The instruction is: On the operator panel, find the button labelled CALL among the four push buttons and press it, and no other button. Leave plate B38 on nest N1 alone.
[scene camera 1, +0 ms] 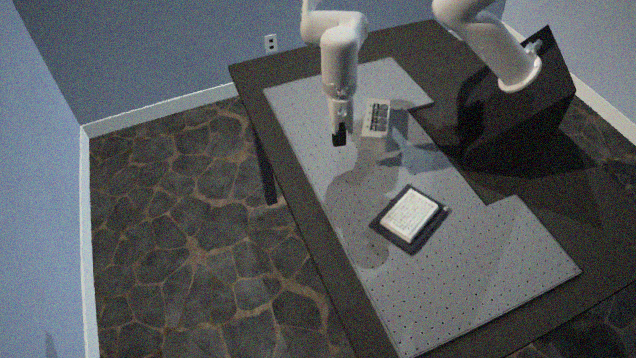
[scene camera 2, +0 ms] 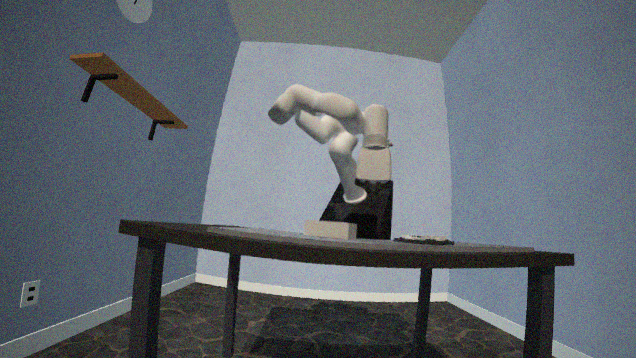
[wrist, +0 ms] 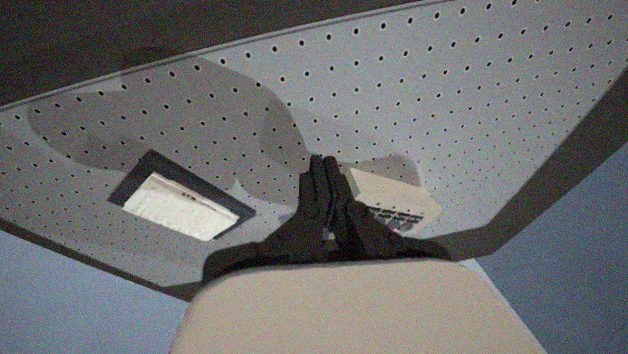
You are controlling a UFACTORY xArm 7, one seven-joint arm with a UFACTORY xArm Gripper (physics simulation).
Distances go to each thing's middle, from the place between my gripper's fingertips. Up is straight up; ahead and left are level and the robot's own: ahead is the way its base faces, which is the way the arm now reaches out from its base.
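Labels:
From my hand: operator panel (scene camera 2: 340, 230), 18 cm behind, 6 cm to the right, 7 cm below; plate B38 (scene camera 1: 411, 213), 4 cm behind, 22 cm to the left, 8 cm below; dark nest (scene camera 1: 386, 233), 4 cm behind, 22 cm to the left, 9 cm below. Nearest to my hand of the things named here, going by their middles: operator panel.

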